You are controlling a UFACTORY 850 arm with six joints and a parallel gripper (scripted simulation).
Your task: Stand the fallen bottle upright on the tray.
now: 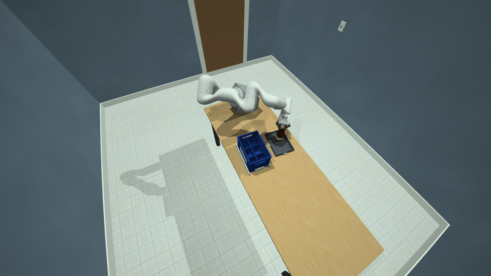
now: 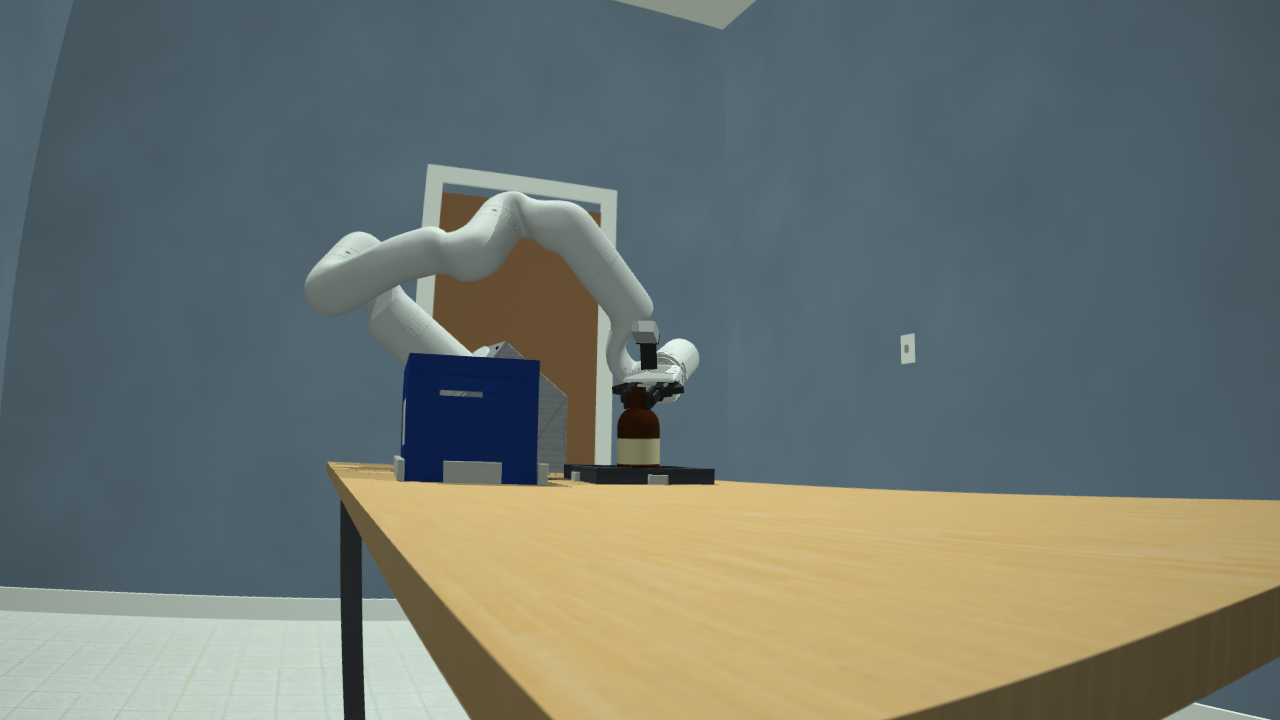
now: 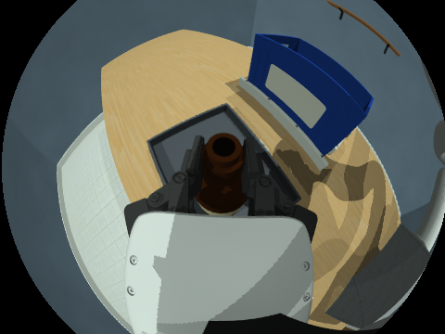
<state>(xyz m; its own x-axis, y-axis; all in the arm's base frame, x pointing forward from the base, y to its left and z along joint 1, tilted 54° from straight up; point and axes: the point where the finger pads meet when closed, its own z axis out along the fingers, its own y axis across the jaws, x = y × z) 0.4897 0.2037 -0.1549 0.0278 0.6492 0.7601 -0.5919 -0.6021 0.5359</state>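
Now: hand 6 cm above the bottle. From my hand the other things lie so: dark tray 4 cm ahead, 2 cm to the right, 13 cm below; then blue crate 7 cm ahead, 32 cm to the right, 6 cm below.
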